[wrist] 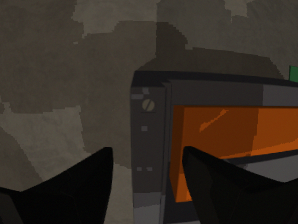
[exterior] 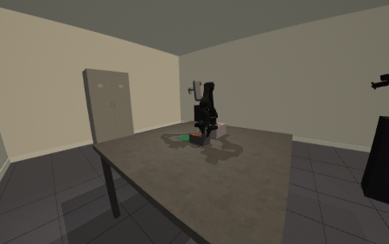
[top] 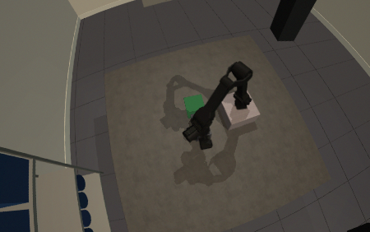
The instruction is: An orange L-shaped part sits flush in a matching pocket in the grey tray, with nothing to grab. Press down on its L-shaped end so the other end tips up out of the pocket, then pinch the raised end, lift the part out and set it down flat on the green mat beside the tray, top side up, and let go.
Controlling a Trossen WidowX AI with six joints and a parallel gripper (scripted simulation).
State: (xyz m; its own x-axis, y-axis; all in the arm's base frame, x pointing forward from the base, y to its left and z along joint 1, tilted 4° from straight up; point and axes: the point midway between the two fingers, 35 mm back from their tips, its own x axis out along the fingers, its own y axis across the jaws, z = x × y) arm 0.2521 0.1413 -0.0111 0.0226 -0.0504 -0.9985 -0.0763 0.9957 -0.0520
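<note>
The orange L-shaped part is 60 mm to the right of my gripper tip and 10 mm below it. From my gripper tip the other things lie so: green mat 10 mm ahead, 220 mm to the right, 80 mm below.
</note>
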